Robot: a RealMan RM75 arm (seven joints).
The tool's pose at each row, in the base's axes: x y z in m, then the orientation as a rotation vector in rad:
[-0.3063 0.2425 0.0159 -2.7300 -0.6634 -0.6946]
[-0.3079 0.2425 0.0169 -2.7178 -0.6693 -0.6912]
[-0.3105 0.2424 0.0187 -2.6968 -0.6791 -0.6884]
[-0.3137 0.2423 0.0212 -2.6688 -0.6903 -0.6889]
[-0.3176 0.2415 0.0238 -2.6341 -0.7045 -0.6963]
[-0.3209 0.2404 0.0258 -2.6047 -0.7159 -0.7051]
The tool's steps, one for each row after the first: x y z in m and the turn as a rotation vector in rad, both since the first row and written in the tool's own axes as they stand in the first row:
[-0.0008 -0.0009 -0.0015 0.0120 0.0016 -0.0030]
[-0.0019 -0.0023 -0.0041 0.0315 0.0062 -0.0085]
[-0.0032 -0.0041 -0.0075 0.0560 0.0151 -0.0152]
[-0.0052 -0.0056 -0.0115 0.0837 0.0303 -0.0249]
[-0.0072 -0.0065 -0.0149 0.1061 0.0448 -0.0333]

